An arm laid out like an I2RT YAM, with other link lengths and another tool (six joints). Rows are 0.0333 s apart.
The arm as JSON. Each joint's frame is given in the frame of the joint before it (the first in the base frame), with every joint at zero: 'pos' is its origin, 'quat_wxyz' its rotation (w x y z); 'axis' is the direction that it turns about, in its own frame. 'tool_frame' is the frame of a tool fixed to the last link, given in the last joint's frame.
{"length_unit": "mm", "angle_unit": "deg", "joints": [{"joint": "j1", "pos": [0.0, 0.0, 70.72], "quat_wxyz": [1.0, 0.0, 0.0, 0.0], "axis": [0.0, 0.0, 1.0]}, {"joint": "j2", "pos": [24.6, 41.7, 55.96], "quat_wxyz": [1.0, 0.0, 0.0, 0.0], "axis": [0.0, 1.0, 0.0]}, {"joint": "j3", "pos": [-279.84, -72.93, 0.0], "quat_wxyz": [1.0, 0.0, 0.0, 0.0], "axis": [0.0, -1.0, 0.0]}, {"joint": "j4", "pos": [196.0, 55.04, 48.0], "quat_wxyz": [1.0, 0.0, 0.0, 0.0], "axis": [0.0, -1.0, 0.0]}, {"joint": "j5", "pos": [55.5, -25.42, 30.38], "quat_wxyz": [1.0, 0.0, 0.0, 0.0], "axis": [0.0, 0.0, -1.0]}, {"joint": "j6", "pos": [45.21, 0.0, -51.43], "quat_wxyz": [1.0, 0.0, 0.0, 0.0], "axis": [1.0, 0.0, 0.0]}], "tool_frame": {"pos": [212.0, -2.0, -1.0], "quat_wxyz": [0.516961, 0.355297, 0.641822, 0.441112]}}
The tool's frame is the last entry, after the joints.
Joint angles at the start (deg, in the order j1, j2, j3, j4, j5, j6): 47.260, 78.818, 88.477, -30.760, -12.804, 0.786
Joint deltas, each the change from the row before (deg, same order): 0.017, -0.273, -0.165, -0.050, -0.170, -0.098; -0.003, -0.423, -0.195, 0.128, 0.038, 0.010; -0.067, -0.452, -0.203, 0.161, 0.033, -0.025; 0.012, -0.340, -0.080, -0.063, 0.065, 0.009; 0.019, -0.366, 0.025, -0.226, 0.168, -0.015; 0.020, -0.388, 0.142, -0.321, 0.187, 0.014; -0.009, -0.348, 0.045, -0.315, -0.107, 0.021; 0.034, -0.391, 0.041, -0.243, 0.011, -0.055; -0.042, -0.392, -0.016, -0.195, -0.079, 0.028; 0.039, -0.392, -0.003, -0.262, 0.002, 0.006
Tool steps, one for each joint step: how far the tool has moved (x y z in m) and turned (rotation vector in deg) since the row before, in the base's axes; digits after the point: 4 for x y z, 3 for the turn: -0.0017, -0.0005, 0.0004, 0.040, -0.075, 0.210; -0.0009, -0.0012, 0.0020, 0.257, -0.243, -0.042; -0.0005, -0.0015, 0.0023, 0.282, -0.307, -0.089; -0.0009, -0.0012, 0.0014, 0.133, -0.143, -0.052; -0.0008, -0.0017, 0.0016, 0.075, -0.167, -0.134; -0.0009, -0.0019, 0.0022, 0.117, -0.177, -0.161; -0.0018, -0.0013, 0.0013, 0.091, -0.009, 0.085; -0.0016, -0.0014, 0.0018, 0.111, -0.176, 0.042; -0.0014, -0.0015, 0.0016, 0.164, -0.081, 0.023; -0.0017, -0.0015, 0.0014, 0.096, -0.082, 0.035
